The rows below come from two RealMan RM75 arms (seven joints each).
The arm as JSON. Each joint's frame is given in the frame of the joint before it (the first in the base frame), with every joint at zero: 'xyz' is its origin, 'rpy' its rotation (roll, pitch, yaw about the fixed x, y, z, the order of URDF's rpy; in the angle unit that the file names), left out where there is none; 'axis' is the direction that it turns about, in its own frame. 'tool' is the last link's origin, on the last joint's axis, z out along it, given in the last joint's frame.
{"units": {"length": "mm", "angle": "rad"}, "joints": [
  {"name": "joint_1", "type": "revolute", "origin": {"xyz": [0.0, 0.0, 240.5]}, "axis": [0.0, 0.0, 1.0]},
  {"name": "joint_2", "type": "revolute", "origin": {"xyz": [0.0, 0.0, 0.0]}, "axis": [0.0, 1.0, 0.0]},
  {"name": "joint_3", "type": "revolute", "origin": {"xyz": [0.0, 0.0, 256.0]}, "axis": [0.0, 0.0, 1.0]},
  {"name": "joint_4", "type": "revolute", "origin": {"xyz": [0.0, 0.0, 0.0]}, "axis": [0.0, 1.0, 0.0]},
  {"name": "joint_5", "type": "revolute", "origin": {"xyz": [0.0, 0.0, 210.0]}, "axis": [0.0, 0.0, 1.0]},
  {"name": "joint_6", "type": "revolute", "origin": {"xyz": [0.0, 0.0, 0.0]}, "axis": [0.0, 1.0, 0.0]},
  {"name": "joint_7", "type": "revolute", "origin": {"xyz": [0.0, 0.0, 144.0]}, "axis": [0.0, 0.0, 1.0]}
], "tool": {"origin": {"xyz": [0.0, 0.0, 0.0]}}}
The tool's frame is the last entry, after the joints.
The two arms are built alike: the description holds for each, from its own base.
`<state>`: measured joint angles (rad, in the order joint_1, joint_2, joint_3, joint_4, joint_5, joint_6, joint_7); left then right.
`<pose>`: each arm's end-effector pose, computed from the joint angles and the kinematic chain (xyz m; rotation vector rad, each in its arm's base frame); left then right.
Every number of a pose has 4 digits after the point. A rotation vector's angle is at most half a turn.
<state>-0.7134 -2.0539 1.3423 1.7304 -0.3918 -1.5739 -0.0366 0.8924 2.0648 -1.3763 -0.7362 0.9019 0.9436 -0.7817</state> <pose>-0.0829 0.3820 0.0743 -2.1120 -1.1008 0.0399 0.1465 0.4354 -0.0619 -2.5790 0.8535 -0.0007</pose>
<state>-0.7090 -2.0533 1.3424 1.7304 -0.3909 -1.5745 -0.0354 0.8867 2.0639 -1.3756 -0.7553 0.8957 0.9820 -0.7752</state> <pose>-0.0848 0.3817 0.0746 -2.1092 -1.1039 0.0440 0.1458 0.4314 -0.0610 -2.6024 0.8594 -0.0170</pose>
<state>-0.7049 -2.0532 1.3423 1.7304 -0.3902 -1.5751 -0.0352 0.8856 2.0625 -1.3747 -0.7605 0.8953 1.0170 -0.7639</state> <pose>-0.0865 0.3813 0.0746 -2.1064 -1.1082 0.0470 0.1461 0.4275 -0.0614 -2.6230 0.8838 -0.0331</pose>
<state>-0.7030 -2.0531 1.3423 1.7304 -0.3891 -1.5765 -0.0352 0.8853 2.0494 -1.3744 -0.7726 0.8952 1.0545 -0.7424</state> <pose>-0.0875 0.3811 0.0747 -2.1045 -1.1107 0.0500 0.1466 0.4264 -0.0561 -2.6311 0.9091 -0.0497</pose>
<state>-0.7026 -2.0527 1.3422 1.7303 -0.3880 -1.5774 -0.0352 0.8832 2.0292 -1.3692 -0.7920 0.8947 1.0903 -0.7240</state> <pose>-0.0879 0.3811 0.0749 -2.1031 -1.1113 0.0519 0.1472 0.4279 -0.0462 -2.6292 0.9243 -0.0608</pose>
